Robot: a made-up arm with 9 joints. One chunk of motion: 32 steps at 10 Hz.
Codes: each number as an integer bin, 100 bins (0 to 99) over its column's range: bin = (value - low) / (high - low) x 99, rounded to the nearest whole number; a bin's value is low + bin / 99 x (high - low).
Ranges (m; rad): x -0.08..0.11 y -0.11..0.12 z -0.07..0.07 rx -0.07..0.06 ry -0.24..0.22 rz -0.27..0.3
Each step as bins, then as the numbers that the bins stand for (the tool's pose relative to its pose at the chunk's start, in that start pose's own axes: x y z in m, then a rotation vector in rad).
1 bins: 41 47 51 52 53 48
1 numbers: -0.0013 -0.0008 0.0021 -0.0017 0.0063 0.0064
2 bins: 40 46 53 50 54 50
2 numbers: -0.0032 -0.0031 0.0049 -0.0043 0.0109 0.0179
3 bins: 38 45 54 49 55 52
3 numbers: -0.0071 -0.0055 0.0064 -0.0057 0.0156 0.0294
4 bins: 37 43 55 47 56 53
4 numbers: -0.0090 -0.0101 0.0078 -0.0083 0.0202 0.0352
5 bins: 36 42 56 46 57 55
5 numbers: -0.0109 -0.0124 0.0092 -0.0096 0.0248 0.0467
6 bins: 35 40 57 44 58 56
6 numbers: -0.0128 -0.0171 0.0106 -0.0122 0.0295 0.0524
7 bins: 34 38 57 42 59 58
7 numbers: -0.0147 -0.0217 0.0106 -0.0148 0.0341 0.0639
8 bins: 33 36 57 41 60 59
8 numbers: -0.0167 -0.0264 0.0106 -0.0162 0.0388 0.0697
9 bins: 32 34 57 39 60 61
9 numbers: -0.0186 -0.0310 0.0106 -0.0188 0.0388 0.0812
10 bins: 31 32 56 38 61 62
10 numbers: -0.0205 -0.0357 0.0092 -0.0201 0.0434 0.0870
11 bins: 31 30 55 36 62 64
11 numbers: -0.0205 -0.0403 0.0078 -0.0227 0.0481 0.0985
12 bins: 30 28 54 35 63 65
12 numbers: -0.0224 -0.0449 0.0064 -0.0240 0.0527 0.1042
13 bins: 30 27 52 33 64 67
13 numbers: -0.0224 -0.0473 0.0035 -0.0267 0.0574 0.1158
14 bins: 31 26 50 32 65 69
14 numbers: -0.0205 -0.0496 0.0007 -0.0280 0.0620 0.1273
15 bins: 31 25 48 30 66 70
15 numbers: -0.0205 -0.0519 -0.0021 -0.0306 0.0667 0.1330
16 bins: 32 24 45 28 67 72
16 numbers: -0.0186 -0.0542 -0.0064 -0.0332 0.0713 0.1445
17 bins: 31 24 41 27 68 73
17 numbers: -0.0205 -0.0542 -0.0120 -0.0345 0.0760 0.1503
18 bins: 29 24 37 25 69 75
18 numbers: -0.0243 -0.0542 -0.0177 -0.0372 0.0806 0.1618
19 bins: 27 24 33 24 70 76
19 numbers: -0.0282 -0.0542 -0.0233 -0.0385 0.0853 0.1676
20 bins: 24 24 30 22 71 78
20 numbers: -0.0339 -0.0542 -0.0276 -0.0411 0.0899 0.1791
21 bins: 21 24 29 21 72 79
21 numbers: -0.0397 -0.0542 -0.0290 -0.0424 0.0945 0.1848
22 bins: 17 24 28 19 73 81
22 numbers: -0.0474 -0.0542 -0.0304 -0.0451 0.0992 0.1964
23 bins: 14 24 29 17 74 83
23 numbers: -0.0531 -0.0542 -0.0290 -0.0477 0.1038 0.2079
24 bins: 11 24 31 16 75 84
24 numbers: -0.0589 -0.0542 -0.0262 -0.0490 0.1085 0.2136
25 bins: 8 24 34 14 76 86
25 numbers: -0.0646 -0.0542 -0.0219 -0.0516 0.1131 0.2252
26 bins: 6 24 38 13 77 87
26 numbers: -0.0685 -0.0542 -0.0163 -0.0529 0.1178 0.2309
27 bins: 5 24 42 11 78 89
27 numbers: -0.0704 -0.0542 -0.0106 -0.0556 0.1224 0.2424
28 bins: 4 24 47 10 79 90
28 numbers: -0.0723 -0.0542 -0.0035 -0.0569 0.1271 0.2482
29 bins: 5 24 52 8 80 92
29 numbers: -0.0704 -0.0542 0.0035 -0.0595 0.1317 0.2597
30 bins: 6 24 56 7 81 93
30 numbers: -0.0685 -0.0542 0.0092 -0.0608 0.1364 0.2655
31 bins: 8 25 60 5 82 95
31 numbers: -0.0646 -0.0519 0.0148 -0.0634 0.1410 0.2770
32 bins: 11 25 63 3 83 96
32 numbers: -0.0589 -0.0519 0.0191 -0.0661 0.1457 0.2827
